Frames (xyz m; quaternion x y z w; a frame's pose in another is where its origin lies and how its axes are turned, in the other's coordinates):
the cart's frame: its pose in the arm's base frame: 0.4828 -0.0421 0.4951 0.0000 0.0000 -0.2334 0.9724
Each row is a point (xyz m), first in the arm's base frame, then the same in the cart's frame.
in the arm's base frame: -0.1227 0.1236 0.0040
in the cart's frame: -0.6147 -0.1272 -0.4911
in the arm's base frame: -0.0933 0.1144 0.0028
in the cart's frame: -0.5844 -0.1220 -0.4923
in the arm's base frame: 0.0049 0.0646 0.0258
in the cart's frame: -0.4743 -0.1218 -0.4693
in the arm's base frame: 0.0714 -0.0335 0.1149
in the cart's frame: -0.3705 -0.1791 -0.3802
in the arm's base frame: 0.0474 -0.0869 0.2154
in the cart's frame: -0.3676 -0.2375 -0.2797
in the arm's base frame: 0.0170 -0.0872 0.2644
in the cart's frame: -0.3946 -0.2516 -0.2307
